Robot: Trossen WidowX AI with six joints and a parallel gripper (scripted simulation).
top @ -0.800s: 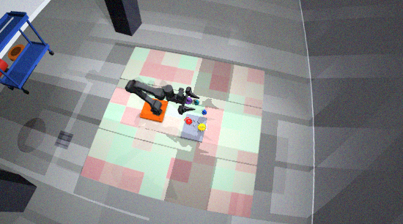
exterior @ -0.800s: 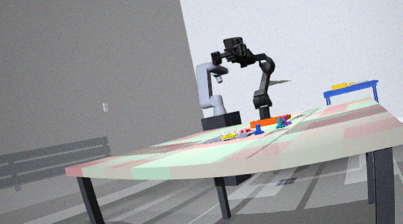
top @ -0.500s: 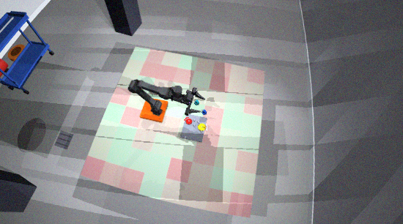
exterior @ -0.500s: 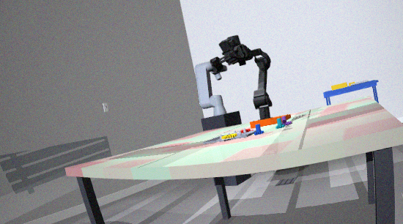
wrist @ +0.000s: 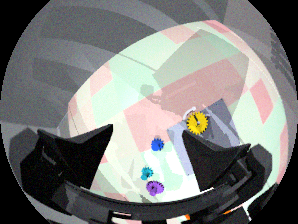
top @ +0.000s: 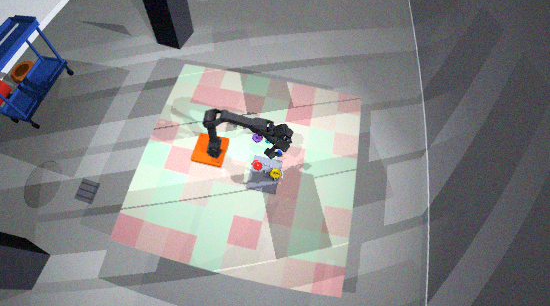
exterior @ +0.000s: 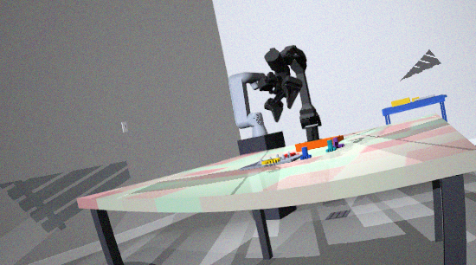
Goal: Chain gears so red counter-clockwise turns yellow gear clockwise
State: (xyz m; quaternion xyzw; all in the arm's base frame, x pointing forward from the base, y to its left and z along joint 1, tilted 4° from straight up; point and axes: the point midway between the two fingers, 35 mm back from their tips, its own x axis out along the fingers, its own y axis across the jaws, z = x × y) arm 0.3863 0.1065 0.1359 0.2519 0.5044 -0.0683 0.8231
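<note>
The blue gear lies 4 cm behind my gripper tip, 3 cm to the left of it and 14 cm below it. Also, from my gripper tip: yellow gear (2 cm behind, 10 cm to the right, 14 cm below); then red gear (13 cm behind, 9 cm to the right, 14 cm below); then white arrow (2 cm ahead, 8 cm to the right, 15 cm below).
</note>
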